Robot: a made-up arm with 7 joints. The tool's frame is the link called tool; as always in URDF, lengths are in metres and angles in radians. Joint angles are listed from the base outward.
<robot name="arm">
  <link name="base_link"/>
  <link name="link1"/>
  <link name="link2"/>
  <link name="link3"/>
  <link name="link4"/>
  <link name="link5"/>
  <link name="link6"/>
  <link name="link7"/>
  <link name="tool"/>
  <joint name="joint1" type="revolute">
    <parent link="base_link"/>
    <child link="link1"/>
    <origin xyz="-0.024 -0.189 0.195" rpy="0 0 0"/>
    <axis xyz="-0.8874 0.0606 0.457"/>
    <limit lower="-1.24" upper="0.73"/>
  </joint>
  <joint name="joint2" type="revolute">
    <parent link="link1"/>
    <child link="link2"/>
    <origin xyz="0.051 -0.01 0.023" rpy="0 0 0"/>
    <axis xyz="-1 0 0"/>
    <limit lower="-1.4" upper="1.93"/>
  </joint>
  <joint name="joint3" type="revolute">
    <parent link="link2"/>
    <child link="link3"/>
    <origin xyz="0.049 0.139 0.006" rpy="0 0 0"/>
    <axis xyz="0 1 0"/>
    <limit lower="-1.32" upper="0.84"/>
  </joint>
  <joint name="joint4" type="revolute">
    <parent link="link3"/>
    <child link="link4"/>
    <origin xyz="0.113 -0.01 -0.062" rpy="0 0 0"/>
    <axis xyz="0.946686 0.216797 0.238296"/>
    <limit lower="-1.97" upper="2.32"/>
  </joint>
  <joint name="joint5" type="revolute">
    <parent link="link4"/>
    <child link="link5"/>
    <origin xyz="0.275 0.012 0.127" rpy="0 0 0"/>
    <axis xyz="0 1 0"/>
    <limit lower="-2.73" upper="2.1"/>
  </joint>
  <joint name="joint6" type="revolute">
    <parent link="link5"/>
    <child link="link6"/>
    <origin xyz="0.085 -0.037 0.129" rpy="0 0 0"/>
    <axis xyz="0 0 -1"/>
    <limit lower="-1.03" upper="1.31"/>
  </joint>
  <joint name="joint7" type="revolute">
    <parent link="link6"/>
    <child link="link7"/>
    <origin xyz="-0.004 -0.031 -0.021" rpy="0 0 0"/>
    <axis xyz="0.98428 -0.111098 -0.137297"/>
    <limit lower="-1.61" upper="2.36"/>
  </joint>
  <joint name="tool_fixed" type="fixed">
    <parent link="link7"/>
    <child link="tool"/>
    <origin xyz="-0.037 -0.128 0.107" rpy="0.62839 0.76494 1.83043"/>
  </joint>
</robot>
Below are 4 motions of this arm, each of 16 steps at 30 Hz.
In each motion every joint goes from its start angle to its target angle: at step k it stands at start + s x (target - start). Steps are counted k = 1, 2, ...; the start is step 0. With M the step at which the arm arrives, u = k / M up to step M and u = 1 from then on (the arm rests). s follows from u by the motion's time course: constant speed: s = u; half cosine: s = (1 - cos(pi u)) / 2; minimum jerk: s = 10 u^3 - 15 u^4 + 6 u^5.
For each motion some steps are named. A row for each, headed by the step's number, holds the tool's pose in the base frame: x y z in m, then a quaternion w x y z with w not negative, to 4 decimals.
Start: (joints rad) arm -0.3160 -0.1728 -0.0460 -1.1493 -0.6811 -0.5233 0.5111
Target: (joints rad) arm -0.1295 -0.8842 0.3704 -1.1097 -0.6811 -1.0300 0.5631
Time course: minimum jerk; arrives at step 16
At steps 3, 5, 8, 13, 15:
3: 0.3688 -0.1730 0.6791 0.5739 -0.4711 0.3608 0.5643
5: 0.3954 -0.1945 0.6772 0.5490 -0.4459 0.3516 0.6133
8: 0.4613 -0.2318 0.6602 0.4725 -0.3910 0.3126 0.7253
13: 0.5476 -0.2398 0.6203 0.3324 -0.3335 0.2215 0.8539
15: 0.5555 -0.2375 0.6161 0.3162 -0.3291 0.2100 0.8646

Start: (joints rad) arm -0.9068 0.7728 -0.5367 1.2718 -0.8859 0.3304 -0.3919
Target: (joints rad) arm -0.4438 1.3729 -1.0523 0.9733 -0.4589 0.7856 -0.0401
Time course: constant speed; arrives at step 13
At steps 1, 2, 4, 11, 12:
1: 0.3060 -0.4925 0.2928 0.8690 0.0651 -0.0990 0.4804
2: 0.3101 -0.4745 0.3263 0.8622 0.0372 -0.0793 0.4989
4: 0.3154 -0.4254 0.3877 0.8459 -0.0175 -0.0379 0.5317
11: 0.2835 -0.1611 0.4922 0.7674 -0.2035 0.1090 0.5982
12: 0.2709 -0.1193 0.4894 0.7539 -0.2298 0.1279 0.6020

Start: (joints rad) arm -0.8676 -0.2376 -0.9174 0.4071 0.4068 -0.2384 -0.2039
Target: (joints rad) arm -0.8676 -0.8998 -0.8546 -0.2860 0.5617 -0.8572 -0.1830
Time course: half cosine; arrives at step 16
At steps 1, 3, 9, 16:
1: 0.1253 -0.8390 0.3966 0.7768 -0.0486 -0.0963 0.6205
3: 0.1144 -0.8498 0.3801 0.7795 -0.0474 -0.1005 0.6164
9: 0.0561 -0.9056 0.2527 0.7842 -0.0243 -0.1280 0.6067
16: 0.0335 -0.9259 0.1392 0.7690 0.0061 -0.1578 0.6195

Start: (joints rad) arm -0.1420 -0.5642 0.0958 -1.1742 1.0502 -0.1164 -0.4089
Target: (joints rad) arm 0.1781 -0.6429 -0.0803 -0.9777 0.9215 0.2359 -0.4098
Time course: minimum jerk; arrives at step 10
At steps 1, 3, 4, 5, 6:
1: 0.6515 -0.2609 0.5537 0.3181 0.1197 0.8425 0.4179
3: 0.6434 -0.2420 0.5691 0.3374 0.1081 0.8474 0.3953
4: 0.6347 -0.2225 0.5835 0.3569 0.0966 0.8509 0.3730
5: 0.6233 -0.1987 0.5994 0.3801 0.0832 0.8533 0.3470
6: 0.6109 -0.1743 0.6139 0.4034 0.0701 0.8538 0.3216

